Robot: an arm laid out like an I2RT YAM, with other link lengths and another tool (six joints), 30 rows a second.
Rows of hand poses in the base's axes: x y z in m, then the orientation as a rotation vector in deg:
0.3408 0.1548 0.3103 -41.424 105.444 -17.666
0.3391 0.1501 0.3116 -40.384 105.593 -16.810
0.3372 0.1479 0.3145 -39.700 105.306 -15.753
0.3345 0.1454 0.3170 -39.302 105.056 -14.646
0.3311 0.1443 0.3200 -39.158 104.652 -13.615
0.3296 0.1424 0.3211 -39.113 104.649 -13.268
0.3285 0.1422 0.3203 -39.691 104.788 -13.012
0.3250 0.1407 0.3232 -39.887 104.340 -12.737
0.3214 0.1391 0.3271 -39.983 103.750 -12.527
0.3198 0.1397 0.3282 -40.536 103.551 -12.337
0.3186 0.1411 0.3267 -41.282 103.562 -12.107
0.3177 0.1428 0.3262 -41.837 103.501 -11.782
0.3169 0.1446 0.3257 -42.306 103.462 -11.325
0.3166 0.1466 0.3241 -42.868 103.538 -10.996
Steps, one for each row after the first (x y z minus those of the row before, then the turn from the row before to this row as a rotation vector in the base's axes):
-0.0017 -0.0047 0.0013 1.119 -0.009 -0.297
-0.0019 -0.0022 0.0029 1.101 -0.267 0.160
-0.0027 -0.0025 0.0025 0.983 -0.140 0.352
-0.0034 -0.0011 0.0030 0.810 -0.223 0.524
-0.0015 -0.0019 0.0011 0.259 0.050 0.138
-0.0011 -0.0002 -0.0008 -0.148 0.325 0.446
-0.0035 -0.0015 0.0029 0.123 -0.312 0.392
-0.0036 -0.0016 0.0039 0.146 -0.481 0.342
-0.0016 0.0006 0.0011 -0.153 -0.006 0.501
-0.0012 0.0014 -0.0015 -0.253 0.247 0.576
-0.0009 0.0017 -0.0005 -0.078 0.153 0.523
-0.0008 0.0018 -0.0005 0.054 0.181 0.525
-0.0003 0.0020 -0.0016 -0.096 0.285 0.486

